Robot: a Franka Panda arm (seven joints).
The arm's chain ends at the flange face. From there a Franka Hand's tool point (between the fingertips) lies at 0.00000 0.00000 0.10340 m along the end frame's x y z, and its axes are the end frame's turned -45 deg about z.
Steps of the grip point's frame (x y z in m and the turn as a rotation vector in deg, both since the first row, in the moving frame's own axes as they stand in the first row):
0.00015, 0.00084, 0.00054, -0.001, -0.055, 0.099
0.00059, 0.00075, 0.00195, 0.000, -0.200, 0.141
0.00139, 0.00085, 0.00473, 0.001, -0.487, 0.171
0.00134, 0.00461, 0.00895, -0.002, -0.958, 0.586
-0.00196, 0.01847, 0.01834, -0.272, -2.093, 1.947
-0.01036, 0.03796, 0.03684, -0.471, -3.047, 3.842
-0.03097, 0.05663, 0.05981, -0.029, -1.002, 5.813
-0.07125, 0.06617, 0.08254, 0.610, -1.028, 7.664
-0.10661, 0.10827, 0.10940, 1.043, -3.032, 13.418
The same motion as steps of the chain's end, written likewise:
0.00077, 0.00042, 0.00054, -0.040, -0.038, 0.099
0.00120, -0.00014, 0.00195, -0.141, -0.141, 0.141
0.00221, -0.00100, 0.00473, -0.344, -0.345, 0.171
0.00543, 0.00109, 0.00896, -0.679, -0.676, 0.586
0.01405, 0.01147, 0.01841, -1.672, -1.288, 1.947
0.02295, 0.02979, 0.03699, -2.488, -1.822, 3.842
0.01945, 0.06069, 0.05983, -0.729, -0.688, 5.813
-0.00147, 0.09678, 0.08256, -0.296, -1.158, 7.664
0.00662, 0.15004, 0.10956, -1.406, -2.881, 13.418

